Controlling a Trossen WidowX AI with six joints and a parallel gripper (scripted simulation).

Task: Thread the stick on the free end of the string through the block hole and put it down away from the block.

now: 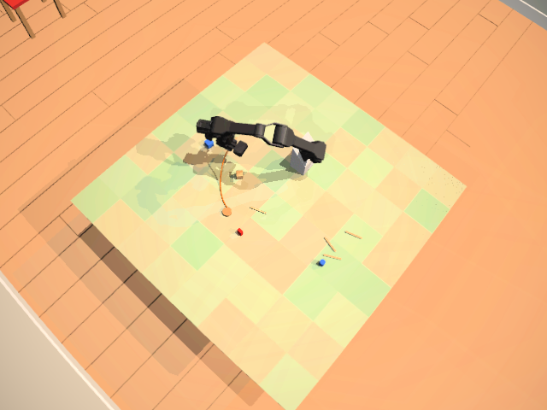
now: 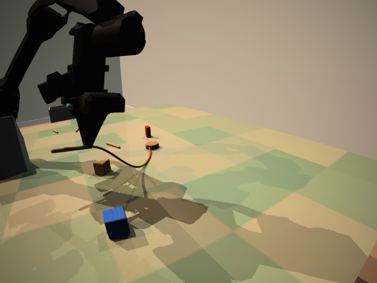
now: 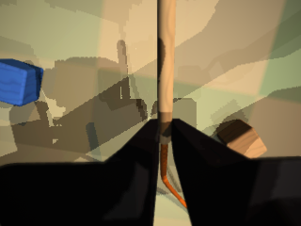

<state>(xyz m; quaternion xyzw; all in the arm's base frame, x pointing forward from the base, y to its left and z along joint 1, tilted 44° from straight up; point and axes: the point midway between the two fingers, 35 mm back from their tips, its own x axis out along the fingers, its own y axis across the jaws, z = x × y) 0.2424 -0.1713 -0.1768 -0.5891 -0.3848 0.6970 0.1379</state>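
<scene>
Right now the wooden block is 9 cm to the left of my gripper tip, 8 cm below it and 2 cm ahead of it. From my gripper tip the other things lie so: round wooden button (19 cm to the left, 18 cm ahead, 9 cm below); blue cube (13 cm to the right, 8 cm below, 2 cm ahead); thin wooden stick (1 cm behind).
</scene>
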